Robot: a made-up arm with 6 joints. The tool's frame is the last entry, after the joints. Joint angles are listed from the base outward. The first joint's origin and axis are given. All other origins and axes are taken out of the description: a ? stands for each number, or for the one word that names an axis. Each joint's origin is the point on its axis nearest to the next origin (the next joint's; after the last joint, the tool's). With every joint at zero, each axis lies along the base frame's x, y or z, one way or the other. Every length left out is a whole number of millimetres.
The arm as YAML. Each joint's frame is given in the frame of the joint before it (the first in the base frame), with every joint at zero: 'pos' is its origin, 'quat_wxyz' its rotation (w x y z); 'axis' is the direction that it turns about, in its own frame. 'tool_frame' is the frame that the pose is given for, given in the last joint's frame.
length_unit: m
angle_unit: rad
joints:
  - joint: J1
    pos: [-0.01, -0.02, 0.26]
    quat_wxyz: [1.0, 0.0, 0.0, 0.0]
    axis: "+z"
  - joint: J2
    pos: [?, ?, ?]
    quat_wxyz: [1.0, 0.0, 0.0, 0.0]
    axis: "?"
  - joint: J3
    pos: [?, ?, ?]
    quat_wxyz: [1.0, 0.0, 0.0, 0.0]
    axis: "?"
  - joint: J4
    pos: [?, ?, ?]
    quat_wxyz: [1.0, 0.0, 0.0, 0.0]
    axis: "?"
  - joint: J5
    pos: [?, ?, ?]
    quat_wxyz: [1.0, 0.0, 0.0, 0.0]
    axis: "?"
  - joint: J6
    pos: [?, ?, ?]
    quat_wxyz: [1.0, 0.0, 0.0, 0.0]
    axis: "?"
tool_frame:
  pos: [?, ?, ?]
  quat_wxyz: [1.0, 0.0, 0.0, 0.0]
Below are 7 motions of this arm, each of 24 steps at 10 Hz.
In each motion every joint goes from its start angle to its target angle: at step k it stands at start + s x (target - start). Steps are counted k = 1, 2, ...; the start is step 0. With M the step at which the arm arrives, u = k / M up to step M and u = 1 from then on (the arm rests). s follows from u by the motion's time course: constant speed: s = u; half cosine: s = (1 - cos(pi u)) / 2; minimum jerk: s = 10 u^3 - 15 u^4 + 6 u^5.
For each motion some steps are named. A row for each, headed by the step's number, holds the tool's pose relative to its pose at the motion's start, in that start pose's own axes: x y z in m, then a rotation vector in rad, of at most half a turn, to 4 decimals.
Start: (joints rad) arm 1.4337 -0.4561 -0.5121 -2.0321 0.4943 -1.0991
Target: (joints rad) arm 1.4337 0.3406 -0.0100 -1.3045 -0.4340 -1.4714
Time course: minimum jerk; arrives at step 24
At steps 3, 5, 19, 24:
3: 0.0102 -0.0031 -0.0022 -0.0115 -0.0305 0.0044
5: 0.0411 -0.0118 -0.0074 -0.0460 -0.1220 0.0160
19: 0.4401 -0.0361 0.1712 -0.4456 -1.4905 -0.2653
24: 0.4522 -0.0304 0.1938 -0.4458 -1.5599 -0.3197

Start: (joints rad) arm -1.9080 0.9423 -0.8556 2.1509 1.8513 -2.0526
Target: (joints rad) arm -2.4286 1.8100 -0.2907 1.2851 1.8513 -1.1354
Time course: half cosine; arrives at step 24
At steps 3, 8, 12, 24:
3: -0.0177 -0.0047 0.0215 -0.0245 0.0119 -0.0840
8: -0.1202 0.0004 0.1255 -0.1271 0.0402 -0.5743
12: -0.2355 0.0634 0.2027 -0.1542 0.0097 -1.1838
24: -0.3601 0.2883 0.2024 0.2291 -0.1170 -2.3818

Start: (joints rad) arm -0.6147 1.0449 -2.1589 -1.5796 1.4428 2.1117
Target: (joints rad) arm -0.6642 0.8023 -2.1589 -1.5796 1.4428 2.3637
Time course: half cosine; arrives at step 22
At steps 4, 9, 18, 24:
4: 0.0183 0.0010 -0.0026 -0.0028 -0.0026 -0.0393
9: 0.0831 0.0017 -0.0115 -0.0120 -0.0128 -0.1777
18: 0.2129 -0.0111 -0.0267 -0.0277 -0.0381 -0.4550
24: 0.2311 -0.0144 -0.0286 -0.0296 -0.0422 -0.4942

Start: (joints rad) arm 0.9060 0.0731 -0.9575 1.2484 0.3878 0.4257
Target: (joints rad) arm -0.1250 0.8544 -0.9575 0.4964 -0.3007 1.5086
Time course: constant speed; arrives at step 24
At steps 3, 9, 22, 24:
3: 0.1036 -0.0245 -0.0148 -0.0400 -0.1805 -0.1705
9: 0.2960 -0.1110 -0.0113 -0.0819 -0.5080 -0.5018
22: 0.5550 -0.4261 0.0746 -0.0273 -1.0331 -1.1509
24: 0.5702 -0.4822 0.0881 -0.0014 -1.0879 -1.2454

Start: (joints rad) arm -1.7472 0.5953 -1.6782 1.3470 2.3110 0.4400
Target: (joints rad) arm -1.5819 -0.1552 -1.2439 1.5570 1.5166 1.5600
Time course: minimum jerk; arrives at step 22
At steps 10, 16, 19, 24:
10: -0.0852 0.0508 -0.0963 0.1607 -0.2453 -0.3114
16: -0.1825 0.0577 -0.1904 0.4825 -0.3484 -0.6237
19: -0.2054 0.0517 -0.2102 0.5716 -0.3401 -0.6937
24: -0.2096 0.0503 -0.2139 0.5887 -0.3369 -0.7067

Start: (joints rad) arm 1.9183 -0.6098 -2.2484 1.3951 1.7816 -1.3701
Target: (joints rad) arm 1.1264 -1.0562 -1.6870 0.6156 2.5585 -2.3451
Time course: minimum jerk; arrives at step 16
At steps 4, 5, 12, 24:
4: -0.0151 0.0098 -0.0174 0.0368 0.1574 0.0450
5: -0.0269 0.0175 -0.0291 0.0741 0.2676 0.0687
12: -0.1391 0.1083 -0.1103 0.6290 0.8887 -0.1309
24: -0.1536 0.1230 -0.1216 0.6987 0.9029 -0.2143

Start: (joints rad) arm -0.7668 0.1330 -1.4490 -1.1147 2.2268 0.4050
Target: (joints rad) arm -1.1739 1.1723 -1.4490 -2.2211 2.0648 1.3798
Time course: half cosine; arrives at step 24
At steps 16, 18, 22, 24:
16: 0.2592 0.4121 -0.1968 -0.7861 -0.5197 -0.3708
18: 0.2667 0.4766 -0.2371 -0.8059 -0.6583 -0.3676
22: 0.2631 0.5586 -0.2885 -0.7865 -0.8366 -0.3509
24: 0.2615 0.5694 -0.2952 -0.7801 -0.8600 -0.3479

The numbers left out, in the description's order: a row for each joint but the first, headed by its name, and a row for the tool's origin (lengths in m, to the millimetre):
J2: xyz -0.02 0.05 0.0, axis +y
J3: xyz 0.04 0.0 0.38, axis +y
J4: xyz 0.12 0.0 -0.5, axis -z
J5: xyz 0.01 0.01 0.0, axis +y
J6: xyz 0.05 0.0 -0.1, axis -z
tool: xyz -0.01 0.02 0.0

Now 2 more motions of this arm.
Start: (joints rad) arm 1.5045 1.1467 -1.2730 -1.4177 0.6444 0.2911
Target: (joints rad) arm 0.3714 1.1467 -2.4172 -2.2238 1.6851 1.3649
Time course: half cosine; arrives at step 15
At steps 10, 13, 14, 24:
10: -0.6951 -0.4368 -0.1318 -1.0838 0.9321 -1.4208
13: -0.9602 -0.3850 -0.0800 -1.5822 1.2992 -1.5573
14: -0.9983 -0.3701 -0.0668 -1.6702 1.3574 -1.5545
24: -1.0109 -0.3647 -0.0620 -1.7005 1.3769 -1.5517

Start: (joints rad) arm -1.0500 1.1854 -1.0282 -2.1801 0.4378 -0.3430
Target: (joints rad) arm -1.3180 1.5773 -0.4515 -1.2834 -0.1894 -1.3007
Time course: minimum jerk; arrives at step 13
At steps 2, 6, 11, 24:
2: 0.0141 0.0088 -0.0022 0.0197 -0.0442 0.0064
6: 0.1999 0.1124 0.0199 0.1803 -0.6550 0.0365
11: 0.3771 0.1897 0.1544 0.1454 -1.3154 -0.1301
24: 0.3833 0.1922 0.1631 0.1398 -1.3408 -0.1443

